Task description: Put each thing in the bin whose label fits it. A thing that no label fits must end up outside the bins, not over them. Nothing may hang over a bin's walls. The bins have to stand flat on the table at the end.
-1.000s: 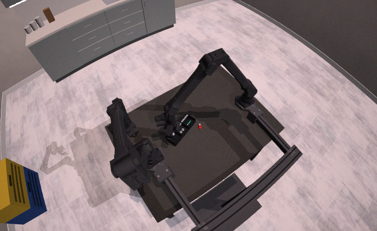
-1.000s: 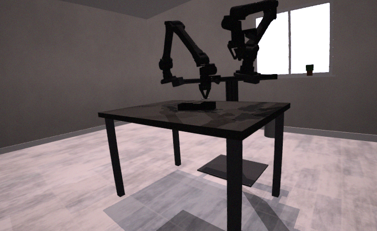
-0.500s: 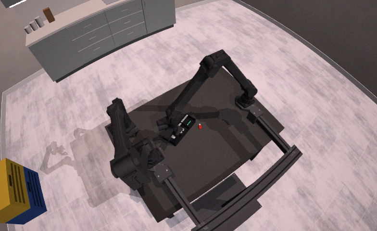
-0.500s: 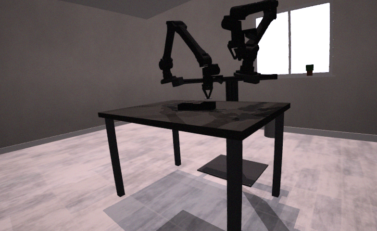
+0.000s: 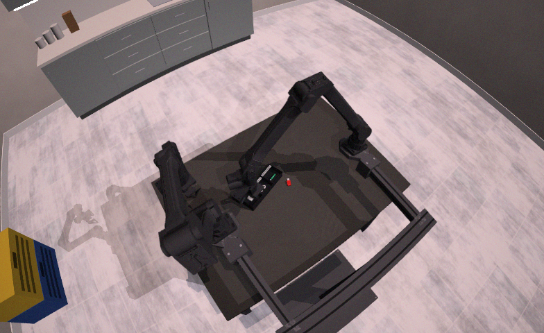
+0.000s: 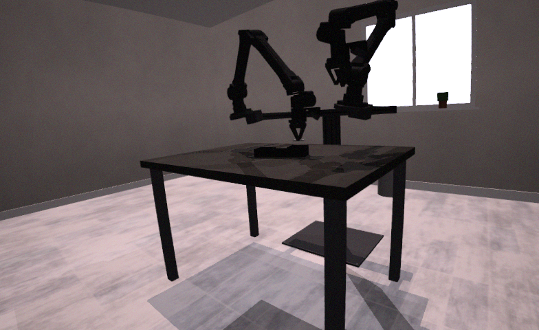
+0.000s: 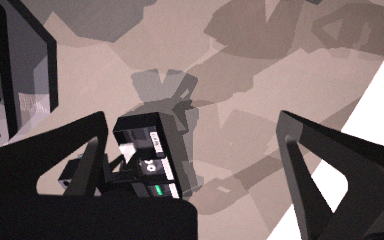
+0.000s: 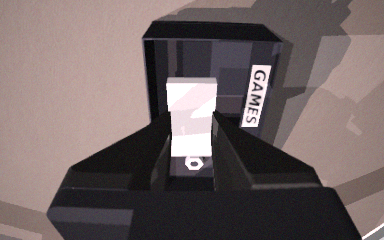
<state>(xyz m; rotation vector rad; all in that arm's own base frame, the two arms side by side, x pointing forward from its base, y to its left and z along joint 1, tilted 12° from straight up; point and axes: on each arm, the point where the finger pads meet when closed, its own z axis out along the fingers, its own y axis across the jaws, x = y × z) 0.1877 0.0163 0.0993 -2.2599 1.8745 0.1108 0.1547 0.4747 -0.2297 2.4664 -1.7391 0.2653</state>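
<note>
Now: the black labelled bin 80 mm to the right of my right hand, 60 mm below it and 40 mm ahead of it. Round my right hand: red usb stick 210 mm to the right, 80 mm below, 10 mm behind; green battery 160 mm to the right, 70 mm below, 60 mm ahead; white card 10 mm below.
</note>
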